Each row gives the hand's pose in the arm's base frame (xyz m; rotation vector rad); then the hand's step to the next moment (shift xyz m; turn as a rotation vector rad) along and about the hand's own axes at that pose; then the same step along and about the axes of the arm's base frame.
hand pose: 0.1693 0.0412 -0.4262 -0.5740 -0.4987 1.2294
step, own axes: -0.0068 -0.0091 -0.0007 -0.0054 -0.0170 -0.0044
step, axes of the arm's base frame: 0.0052 -0.0087 0.0051 0.0137 -0.0097 0.0075
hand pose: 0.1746 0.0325 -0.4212 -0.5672 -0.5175 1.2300
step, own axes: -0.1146 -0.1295 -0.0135 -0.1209 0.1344 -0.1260
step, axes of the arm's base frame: 0.0726 -0.1423 0.0674 -0.0461 -0.1008 -0.1905
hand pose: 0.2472 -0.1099 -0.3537 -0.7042 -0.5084 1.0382
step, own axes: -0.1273 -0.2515 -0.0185 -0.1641 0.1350 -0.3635
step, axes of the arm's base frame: 0.1079 -0.2021 0.1652 0.0965 -0.2065 -0.3540
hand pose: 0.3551 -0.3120 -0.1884 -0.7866 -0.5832 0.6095
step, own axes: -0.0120 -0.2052 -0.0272 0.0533 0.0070 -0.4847
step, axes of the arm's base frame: 0.0673 -0.1353 0.1420 0.3623 -0.1846 -0.2692
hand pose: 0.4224 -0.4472 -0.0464 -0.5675 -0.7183 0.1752
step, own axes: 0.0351 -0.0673 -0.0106 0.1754 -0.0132 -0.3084
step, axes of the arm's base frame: 0.0306 -0.0489 0.0505 0.3354 -0.0840 -0.0806
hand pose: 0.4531 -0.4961 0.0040 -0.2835 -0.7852 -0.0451
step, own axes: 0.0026 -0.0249 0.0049 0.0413 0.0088 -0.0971
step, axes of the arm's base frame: -0.0052 -0.0224 0.0110 0.0976 -0.0149 -0.0382
